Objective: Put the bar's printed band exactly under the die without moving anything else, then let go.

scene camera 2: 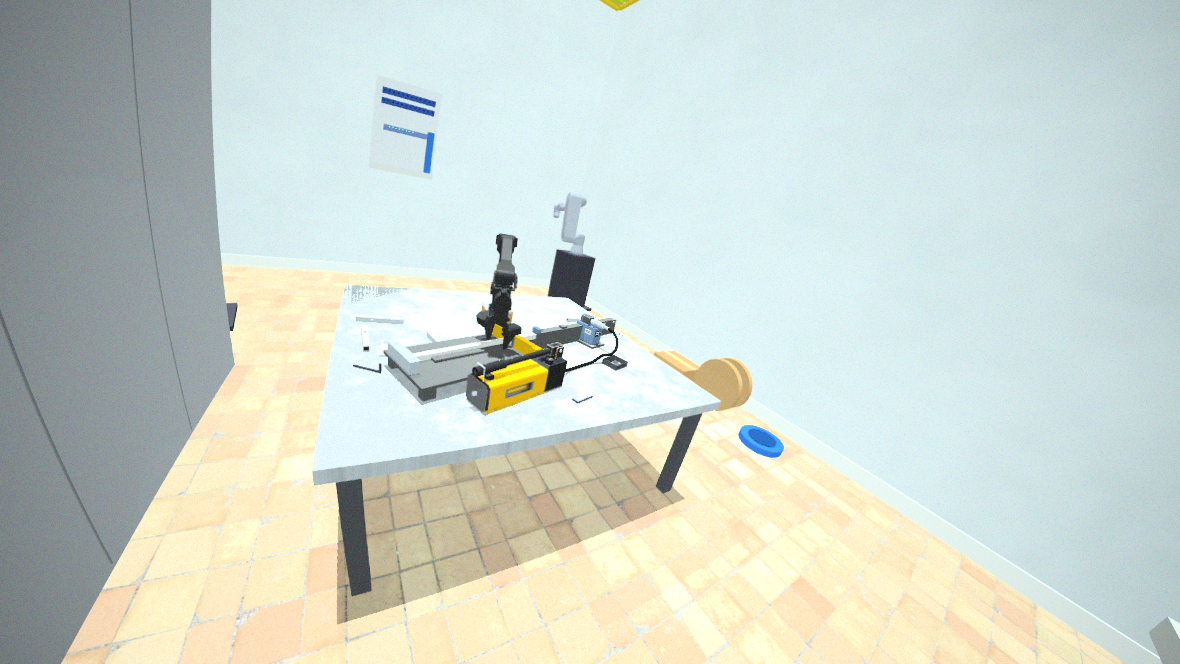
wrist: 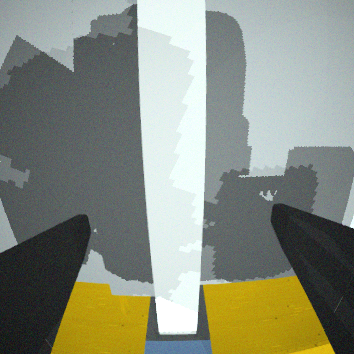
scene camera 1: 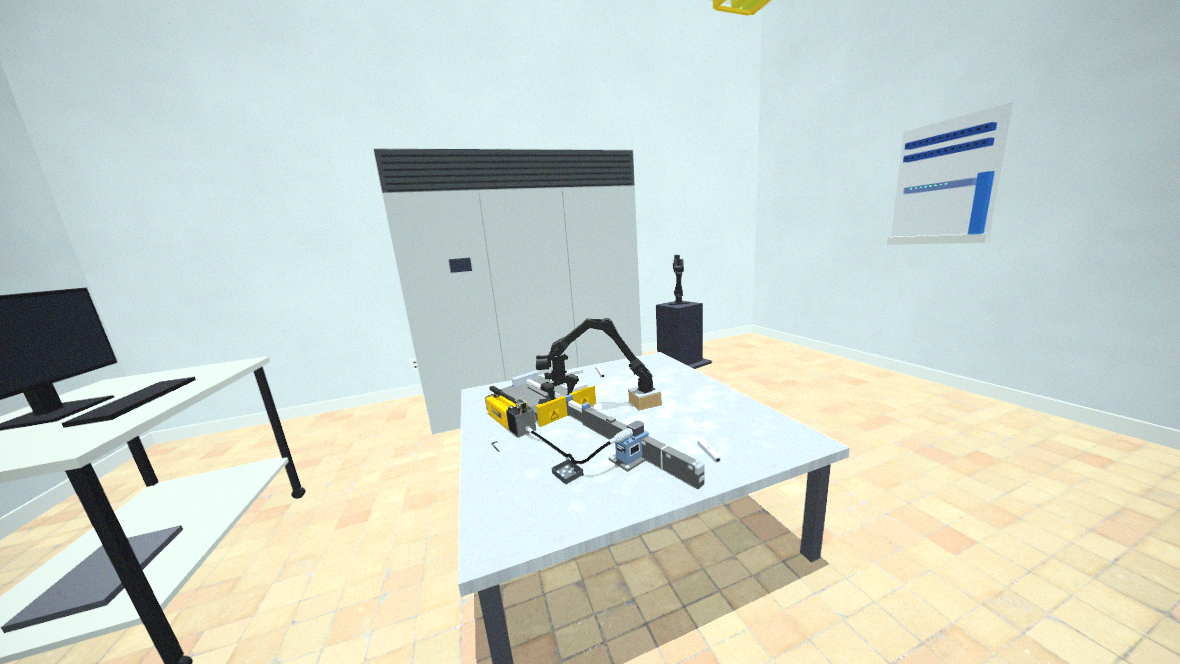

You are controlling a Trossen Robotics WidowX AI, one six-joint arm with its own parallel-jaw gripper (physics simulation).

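Where they show: gripper, fingertip midpoint: (scene camera 2: 495,344) (wrist: 180,219); arm's base at its link origin: (scene camera 1: 646,389).
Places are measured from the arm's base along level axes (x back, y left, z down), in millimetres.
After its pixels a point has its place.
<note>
A long white bar (wrist: 172,125) @(z -2, x -363, y -244 mm) (scene camera 2: 453,350) @(z 2, x -392, y -379 mm) lies lengthwise over the grey machine bed (wrist: 295,95) @(z 18, x -313, y -263 mm) (scene camera 2: 437,376) @(z 18, x -508, y -475 mm). In the wrist view its near end shows at the gap between two yellow plates (wrist: 112,320) @(z 9, x -386, y -127 mm) (scene camera 1: 551,411) @(z 17, x -444, y -116 mm), short of a blue block (wrist: 178,346) @(z -11, x -347, y -140 mm). My gripper (wrist: 180,219) @(z 17, x -354, y -200 mm) (scene camera 1: 561,387) @(z 17, x -354, y -200 mm) (scene camera 2: 501,337) @(z 17, x -354, y -200 mm) is open and empty, pointing down above the bed, with one finger on each side of the bar in the wrist view. A blue device (scene camera 1: 629,450) @(z 9, x -359, y 345 mm) (scene camera 2: 589,332) @(z 9, x -352, y 282 mm) stands by the dark rail (scene camera 1: 676,462) @(z 12, x -277, y 486 mm). I cannot make out the printed band, or tell which part is the die.
A yellow motor unit (scene camera 1: 500,407) @(z -15, x -633, y -241 mm) (scene camera 2: 515,389) @(z 17, x -648, y -300 mm) stands beside the bed. A black cable runs from it past a small dark box (scene camera 1: 566,471) @(z 66, x -556, y 242 mm) (scene camera 2: 614,362) @(z 67, x -544, y 270 mm) to the blue device. A loose white stick (scene camera 1: 708,450) @(z 50, x -103, y 463 mm) and a hex key (scene camera 1: 495,446) @(z 62, x -716, y -68 mm) lie on the table.
</note>
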